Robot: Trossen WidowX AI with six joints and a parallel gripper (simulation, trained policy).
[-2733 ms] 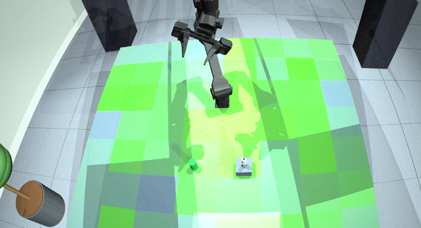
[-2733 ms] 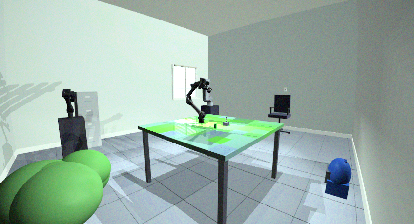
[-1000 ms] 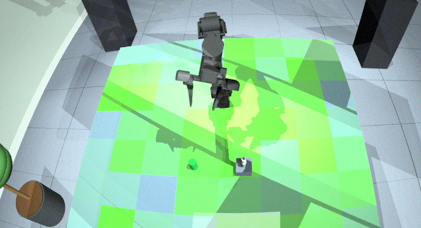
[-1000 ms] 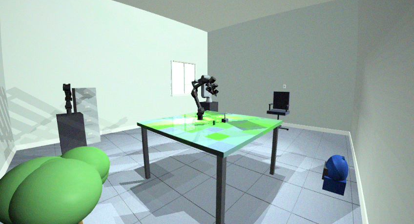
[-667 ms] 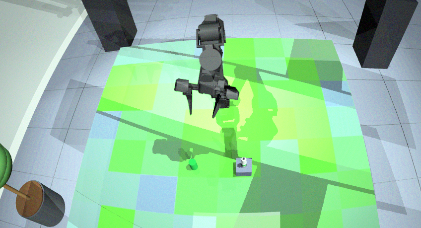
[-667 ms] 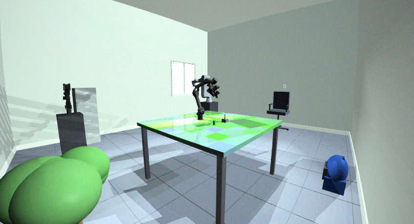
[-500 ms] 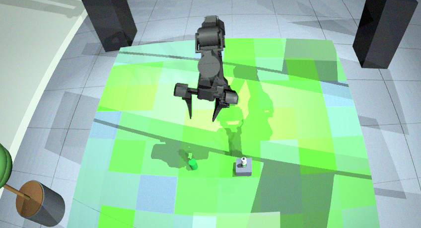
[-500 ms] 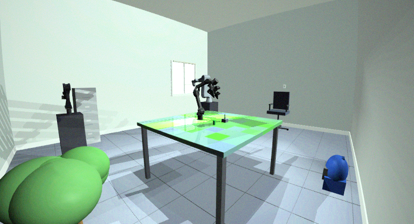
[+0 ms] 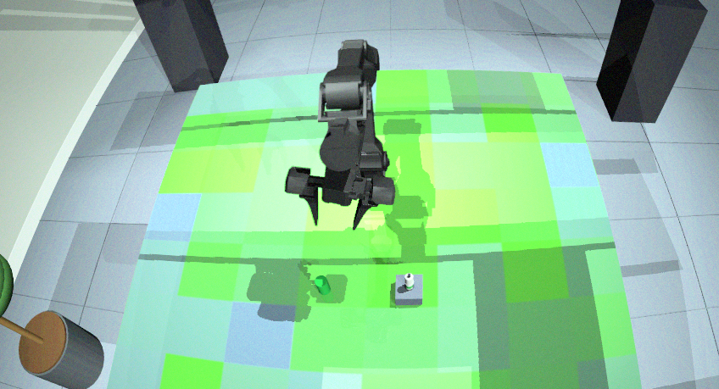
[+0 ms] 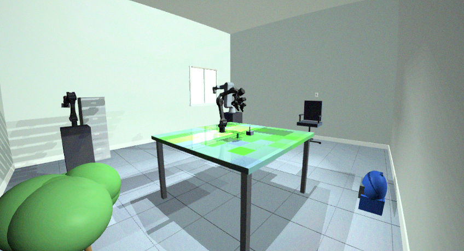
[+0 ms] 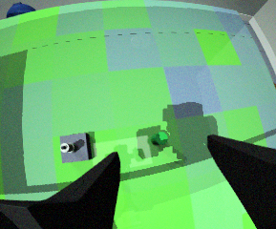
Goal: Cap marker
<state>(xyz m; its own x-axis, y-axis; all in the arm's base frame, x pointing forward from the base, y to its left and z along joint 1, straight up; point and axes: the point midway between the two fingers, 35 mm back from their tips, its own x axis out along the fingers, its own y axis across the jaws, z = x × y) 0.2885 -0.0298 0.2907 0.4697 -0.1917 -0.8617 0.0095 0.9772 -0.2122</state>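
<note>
My gripper tip is now 1 cm short of the green cap, 6 cm to the left of it and 24 cm above it. From my gripper tip the other things lie so: grey holder block 2 cm ahead, 13 cm to the left, 24 cm below.
</note>
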